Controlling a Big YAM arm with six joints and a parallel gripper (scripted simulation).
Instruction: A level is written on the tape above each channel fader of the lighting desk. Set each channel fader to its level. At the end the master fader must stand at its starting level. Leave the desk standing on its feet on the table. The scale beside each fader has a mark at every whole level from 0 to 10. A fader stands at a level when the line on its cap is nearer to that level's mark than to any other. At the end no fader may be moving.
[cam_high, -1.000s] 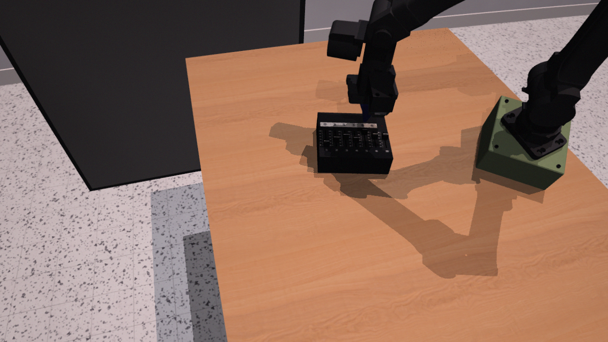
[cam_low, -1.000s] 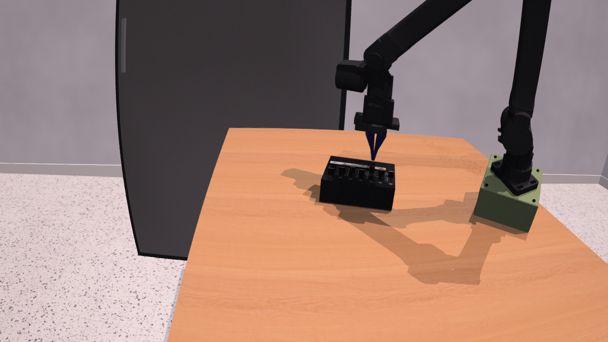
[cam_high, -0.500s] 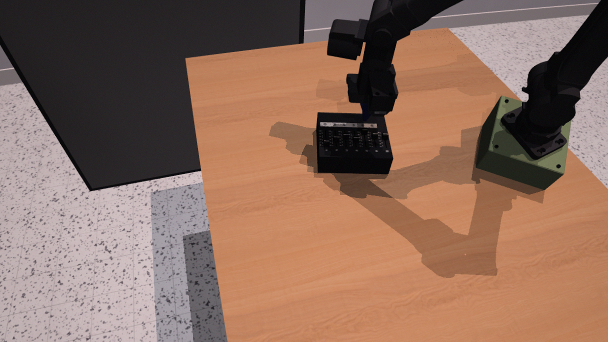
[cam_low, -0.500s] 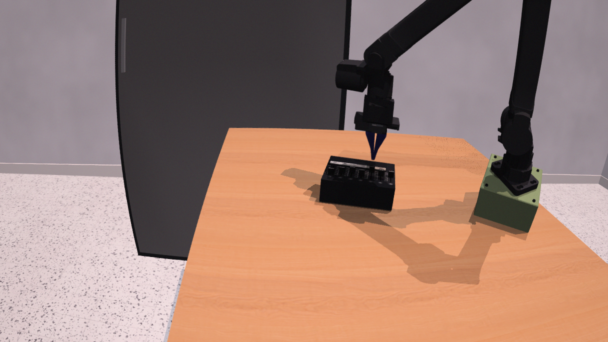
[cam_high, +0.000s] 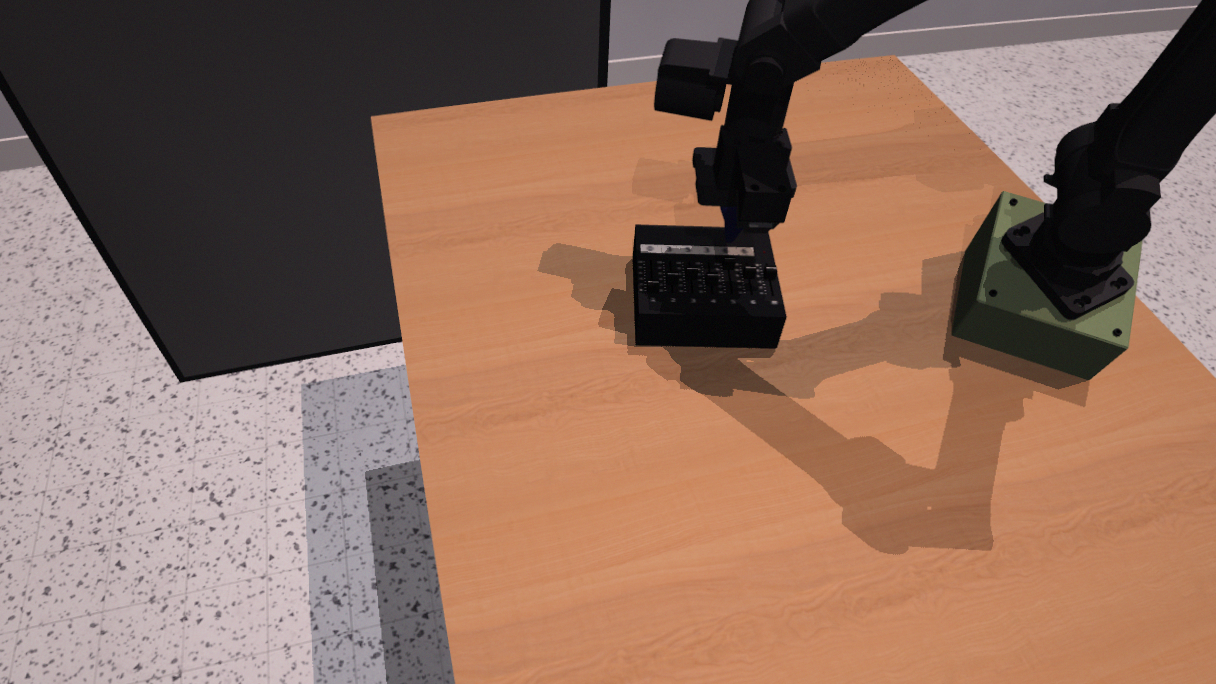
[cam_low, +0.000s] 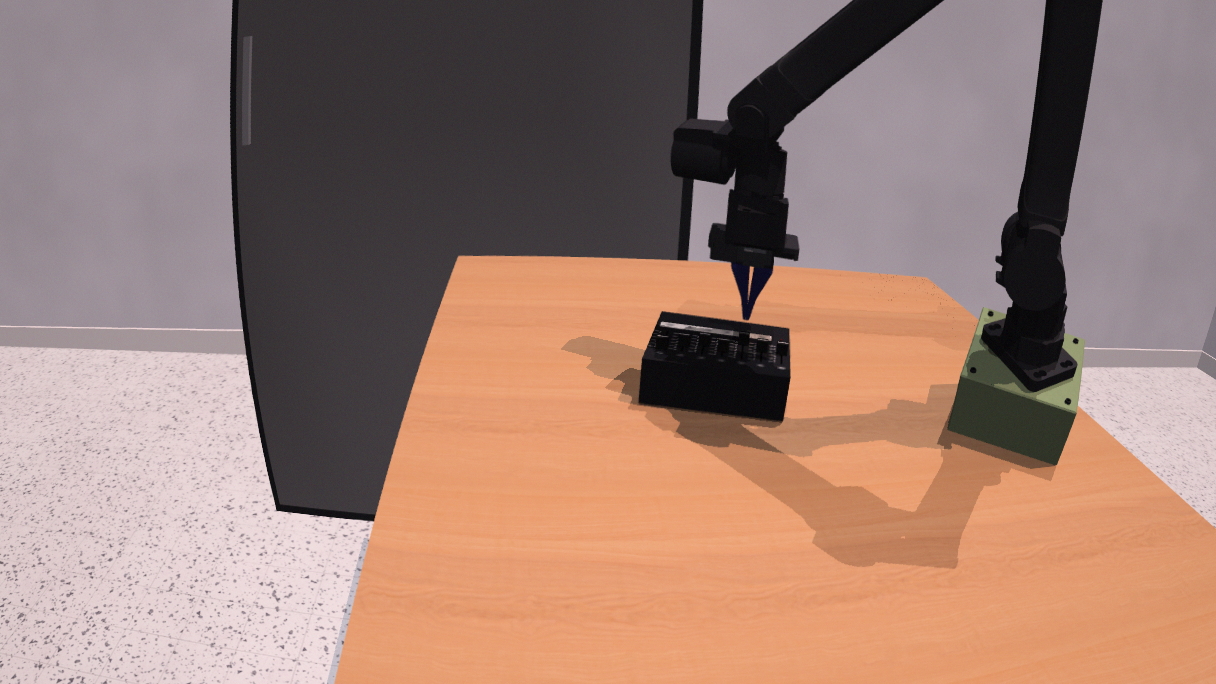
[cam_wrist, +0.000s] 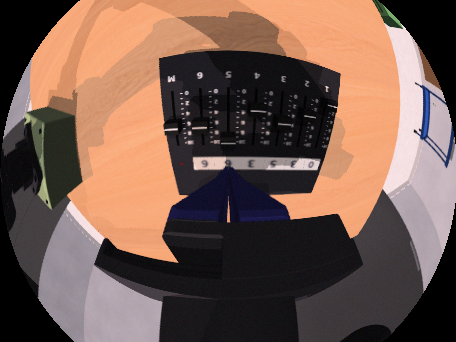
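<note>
Right now the master fader cap is 30 mm behind my hand, 50 mm to the left of it and 20 mm below it.
</note>
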